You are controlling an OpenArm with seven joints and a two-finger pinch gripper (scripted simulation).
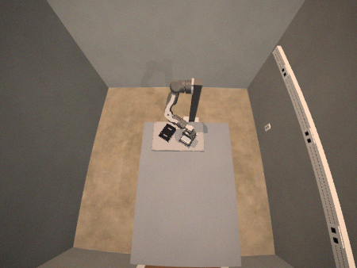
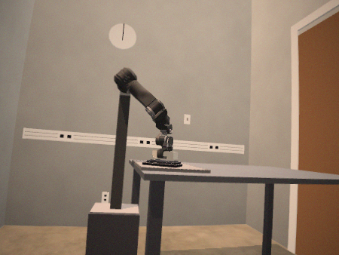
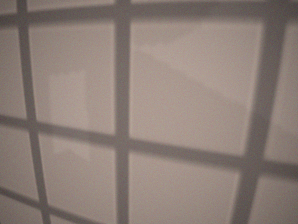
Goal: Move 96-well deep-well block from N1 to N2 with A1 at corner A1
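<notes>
Now: the white 96-well deep-well block 2 cm above my hand. Also, from my hand: plate nest (4 cm behind, 20 cm to the right, 2 cm below); then A1 mark (8 cm behind, 12 cm to the right, 2 cm below).
</notes>
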